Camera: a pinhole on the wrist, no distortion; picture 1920 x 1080 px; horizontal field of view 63.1 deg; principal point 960.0 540.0 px. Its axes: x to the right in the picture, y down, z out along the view. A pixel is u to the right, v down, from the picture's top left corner.
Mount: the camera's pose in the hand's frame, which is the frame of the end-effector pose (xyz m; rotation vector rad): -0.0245 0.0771 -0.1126 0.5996 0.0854 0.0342
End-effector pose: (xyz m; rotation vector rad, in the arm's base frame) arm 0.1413 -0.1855 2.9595 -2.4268 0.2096 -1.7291
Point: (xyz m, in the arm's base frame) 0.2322 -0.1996 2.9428
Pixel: 1138 1021
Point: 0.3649 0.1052 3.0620
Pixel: 1249 53
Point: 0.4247 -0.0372 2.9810
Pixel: 1187 614
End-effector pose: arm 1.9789 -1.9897 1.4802 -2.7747 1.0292 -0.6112
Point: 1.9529 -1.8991 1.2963
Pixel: 135 1035
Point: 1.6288 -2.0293 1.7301
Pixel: behind the camera
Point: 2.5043 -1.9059 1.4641
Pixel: 1723 33
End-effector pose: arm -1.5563 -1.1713 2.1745 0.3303 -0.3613 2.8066
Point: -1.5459 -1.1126 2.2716
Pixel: 1166 406
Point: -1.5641 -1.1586 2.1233
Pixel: 1180 54
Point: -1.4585 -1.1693 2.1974
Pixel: 304 471
